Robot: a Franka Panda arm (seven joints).
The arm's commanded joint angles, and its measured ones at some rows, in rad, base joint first. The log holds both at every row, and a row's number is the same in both.
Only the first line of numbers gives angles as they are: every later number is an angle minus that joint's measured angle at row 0.
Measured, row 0: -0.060, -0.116, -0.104, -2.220, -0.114, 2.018, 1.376
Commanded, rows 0 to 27: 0.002, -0.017, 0.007, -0.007, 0.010, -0.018, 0.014; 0.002, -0.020, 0.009, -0.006, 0.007, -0.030, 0.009; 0.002, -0.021, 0.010, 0.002, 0.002, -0.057, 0.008; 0.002, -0.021, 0.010, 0.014, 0.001, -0.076, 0.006; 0.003, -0.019, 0.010, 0.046, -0.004, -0.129, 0.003; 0.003, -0.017, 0.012, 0.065, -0.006, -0.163, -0.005; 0.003, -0.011, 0.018, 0.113, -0.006, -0.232, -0.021; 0.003, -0.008, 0.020, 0.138, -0.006, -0.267, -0.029; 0.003, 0.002, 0.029, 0.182, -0.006, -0.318, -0.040; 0.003, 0.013, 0.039, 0.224, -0.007, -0.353, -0.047; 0.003, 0.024, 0.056, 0.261, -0.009, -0.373, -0.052; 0.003, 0.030, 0.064, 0.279, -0.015, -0.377, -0.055; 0.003, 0.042, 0.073, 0.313, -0.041, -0.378, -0.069; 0.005, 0.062, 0.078, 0.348, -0.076, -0.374, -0.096; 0.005, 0.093, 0.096, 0.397, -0.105, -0.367, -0.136; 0.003, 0.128, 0.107, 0.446, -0.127, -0.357, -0.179; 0.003, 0.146, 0.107, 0.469, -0.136, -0.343, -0.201; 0.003, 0.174, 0.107, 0.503, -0.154, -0.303, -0.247; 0.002, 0.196, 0.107, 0.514, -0.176, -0.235, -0.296; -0.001, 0.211, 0.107, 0.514, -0.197, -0.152, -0.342; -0.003, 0.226, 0.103, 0.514, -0.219, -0.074, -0.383; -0.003, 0.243, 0.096, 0.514, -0.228, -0.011, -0.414; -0.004, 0.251, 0.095, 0.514, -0.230, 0.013, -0.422; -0.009, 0.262, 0.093, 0.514, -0.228, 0.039, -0.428; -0.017, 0.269, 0.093, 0.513, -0.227, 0.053, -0.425; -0.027, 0.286, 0.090, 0.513, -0.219, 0.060, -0.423; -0.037, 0.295, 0.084, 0.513, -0.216, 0.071, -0.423; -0.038, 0.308, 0.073, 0.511, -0.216, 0.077, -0.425
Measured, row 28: -0.016, 0.277, 0.087, 0.494, -0.209, 0.052, -0.402
